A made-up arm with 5 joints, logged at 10 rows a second.
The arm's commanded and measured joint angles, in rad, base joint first. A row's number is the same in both.
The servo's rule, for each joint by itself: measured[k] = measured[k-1] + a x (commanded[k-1-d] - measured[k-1]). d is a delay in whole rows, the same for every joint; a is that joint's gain. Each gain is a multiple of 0.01, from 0.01 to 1. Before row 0 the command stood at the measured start. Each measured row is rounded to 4 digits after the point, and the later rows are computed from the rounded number. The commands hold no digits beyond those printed.
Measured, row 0: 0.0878 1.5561 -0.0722 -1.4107 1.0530
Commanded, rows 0 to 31: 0.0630 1.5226 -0.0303 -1.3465 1.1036; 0.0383 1.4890 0.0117 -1.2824 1.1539; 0.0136 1.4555 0.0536 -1.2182 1.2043; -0.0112 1.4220 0.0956 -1.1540 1.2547; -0.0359 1.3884 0.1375 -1.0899 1.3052; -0.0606 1.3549 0.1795 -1.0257 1.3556; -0.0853 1.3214 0.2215 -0.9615 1.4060; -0.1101 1.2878 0.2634 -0.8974 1.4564; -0.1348 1.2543 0.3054 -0.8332 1.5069; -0.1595 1.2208 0.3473 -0.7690 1.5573; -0.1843 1.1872 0.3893 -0.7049 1.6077; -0.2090 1.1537 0.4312 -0.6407 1.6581; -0.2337 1.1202 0.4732 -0.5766 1.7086; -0.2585 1.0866 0.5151 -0.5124 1.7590; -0.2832 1.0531 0.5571 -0.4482 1.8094; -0.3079 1.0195 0.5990 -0.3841 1.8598; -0.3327 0.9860 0.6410 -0.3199 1.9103; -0.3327 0.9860 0.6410 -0.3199 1.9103; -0.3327 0.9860 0.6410 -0.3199 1.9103; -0.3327 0.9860 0.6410 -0.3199 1.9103; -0.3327 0.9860 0.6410 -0.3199 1.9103; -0.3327 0.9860 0.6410 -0.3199 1.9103; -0.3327 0.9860 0.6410 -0.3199 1.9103; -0.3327 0.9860 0.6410 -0.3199 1.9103; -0.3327 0.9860 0.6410 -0.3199 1.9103; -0.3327 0.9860 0.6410 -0.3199 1.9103; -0.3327 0.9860 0.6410 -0.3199 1.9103; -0.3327 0.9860 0.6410 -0.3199 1.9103; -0.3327 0.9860 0.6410 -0.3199 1.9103; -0.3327 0.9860 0.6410 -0.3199 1.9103; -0.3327 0.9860 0.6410 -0.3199 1.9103; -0.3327 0.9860 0.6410 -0.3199 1.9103
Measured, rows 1 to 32: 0.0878 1.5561 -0.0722 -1.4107 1.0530; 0.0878 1.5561 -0.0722 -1.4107 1.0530; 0.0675 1.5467 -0.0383 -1.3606 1.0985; 0.0436 1.5305 0.0022 -1.2996 1.1484; 0.0190 1.5095 0.0438 -1.2361 1.1987; -0.0058 1.4850 0.0858 -1.1721 1.2491; -0.0305 1.4580 0.1277 -1.1080 1.2996; -0.0552 1.4291 0.1697 -1.0438 1.3500; -0.0799 1.3989 0.2117 -0.9796 1.4004; -0.1047 1.3678 0.2536 -0.9155 1.4508; -0.1294 1.3360 0.2956 -0.8513 1.5013; -0.1541 1.3037 0.3375 -0.7871 1.5517; -0.1789 1.2711 0.3795 -0.7230 1.6021; -0.2036 1.2382 0.4214 -0.6588 1.6525; -0.2283 1.2052 0.4634 -0.5947 1.7030; -0.2531 1.1720 0.5053 -0.5305 1.7534; -0.2778 1.1387 0.5473 -0.4663 1.8038; -0.3025 1.1053 0.5892 -0.4022 1.8542; -0.3273 1.0719 0.6312 -0.3380 1.9047; -0.3317 1.0478 0.6391 -0.3239 1.9097; -0.3325 1.0305 0.6406 -0.3208 1.9102; -0.3327 1.0180 0.6409 -0.3201 1.9103; -0.3327 1.0090 0.6410 -0.3199 1.9103; -0.3327 1.0026 0.6410 -0.3199 1.9103; -0.3327 0.9980 0.6410 -0.3199 1.9103; -0.3327 0.9946 0.6410 -0.3199 1.9103; -0.3327 0.9922 0.6410 -0.3199 1.9103; -0.3327 0.9905 0.6410 -0.3199 1.9103; -0.3327 0.9892 0.6410 -0.3199 1.9103; -0.3327 0.9883 0.6410 -0.3199 1.9103; -0.3327 0.9877 0.6410 -0.3199 1.9103; -0.3327 0.9872 0.6410 -0.3199 1.9103
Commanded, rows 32 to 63: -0.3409 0.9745 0.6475 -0.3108 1.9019; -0.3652 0.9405 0.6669 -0.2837 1.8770; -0.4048 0.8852 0.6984 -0.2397 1.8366; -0.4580 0.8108 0.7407 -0.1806 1.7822; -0.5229 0.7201 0.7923 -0.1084 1.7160; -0.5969 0.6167 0.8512 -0.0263 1.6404; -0.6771 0.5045 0.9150 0.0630 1.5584; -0.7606 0.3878 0.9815 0.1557 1.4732; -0.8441 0.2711 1.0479 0.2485 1.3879; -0.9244 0.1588 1.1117 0.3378 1.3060; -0.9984 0.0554 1.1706 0.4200 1.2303; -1.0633 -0.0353 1.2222 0.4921 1.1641; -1.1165 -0.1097 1.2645 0.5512 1.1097; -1.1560 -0.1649 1.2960 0.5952 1.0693; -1.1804 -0.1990 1.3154 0.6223 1.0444; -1.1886 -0.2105 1.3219 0.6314 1.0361; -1.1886 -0.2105 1.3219 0.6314 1.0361; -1.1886 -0.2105 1.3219 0.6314 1.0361; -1.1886 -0.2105 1.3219 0.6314 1.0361; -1.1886 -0.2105 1.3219 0.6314 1.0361; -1.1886 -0.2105 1.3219 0.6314 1.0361; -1.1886 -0.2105 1.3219 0.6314 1.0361; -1.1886 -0.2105 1.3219 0.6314 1.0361; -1.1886 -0.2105 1.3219 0.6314 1.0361; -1.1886 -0.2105 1.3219 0.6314 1.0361; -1.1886 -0.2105 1.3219 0.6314 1.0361; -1.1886 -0.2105 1.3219 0.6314 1.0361; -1.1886 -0.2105 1.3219 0.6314 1.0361; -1.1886 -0.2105 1.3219 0.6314 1.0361; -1.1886 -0.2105 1.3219 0.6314 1.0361; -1.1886 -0.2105 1.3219 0.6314 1.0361; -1.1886 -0.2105 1.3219 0.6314 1.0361
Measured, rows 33 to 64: -0.3327 0.9869 0.6410 -0.3199 1.9103; -0.3327 0.9866 0.6410 -0.3199 1.9103; -0.3394 0.9832 0.6463 -0.3128 1.9027; -0.3606 0.9712 0.6630 -0.2901 1.8796; -0.3968 0.9471 0.6917 -0.2508 1.8409; -0.4470 0.9089 0.7314 -0.1960 1.7881; -0.5092 0.8560 0.7807 -0.1277 1.7232; -0.5811 0.7890 0.8378 -0.0486 1.6487; -0.6598 0.7093 0.9003 0.0384 1.5674; -0.7425 0.6193 0.9661 0.1299 1.4826; -0.8258 0.5218 1.0324 0.2224 1.3974; -0.9067 0.4202 1.0966 0.3124 1.3151; -0.9819 0.3181 1.1565 0.3963 1.2388; -1.0486 0.2191 1.2097 0.4710 1.1716; -1.1043 0.1270 1.2541 0.5336 1.1159; -1.1467 0.0453 1.2880 0.5816 1.0740; -1.1743 -0.0231 1.3102 0.6133 1.0474; -1.1860 -0.0756 1.3197 0.6274 1.0372; -1.1881 -0.1134 1.3215 0.6305 1.0362; -1.1885 -0.1406 1.3218 0.6312 1.0361; -1.1886 -0.1602 1.3219 0.6314 1.0361; -1.1886 -0.1743 1.3219 0.6314 1.0361; -1.1886 -0.1844 1.3219 0.6314 1.0361; -1.1886 -0.1917 1.3219 0.6314 1.0361; -1.1886 -0.1970 1.3219 0.6314 1.0361; -1.1886 -0.2008 1.3219 0.6314 1.0361; -1.1886 -0.2035 1.3219 0.6314 1.0361; -1.1886 -0.2055 1.3219 0.6314 1.0361; -1.1886 -0.2069 1.3219 0.6314 1.0361; -1.1886 -0.2079 1.3219 0.6314 1.0361; -1.1886 -0.2086 1.3219 0.6314 1.0361; -1.1886 -0.2091 1.3219 0.6314 1.0361
